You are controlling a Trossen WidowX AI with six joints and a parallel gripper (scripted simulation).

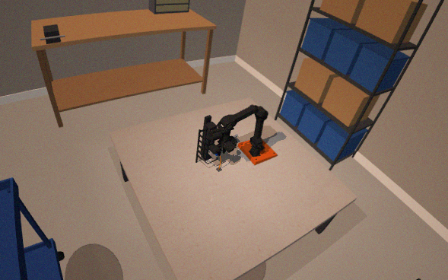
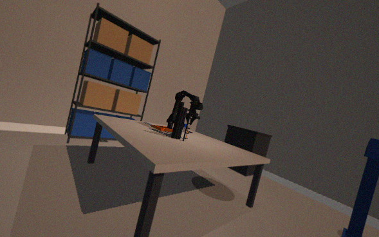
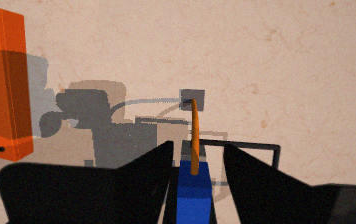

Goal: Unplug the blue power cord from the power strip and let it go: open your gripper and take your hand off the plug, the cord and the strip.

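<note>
Right now the blue plug is 70 mm to the right of my gripper tip, 20 mm ahead of it and 10 mm below it.
</note>
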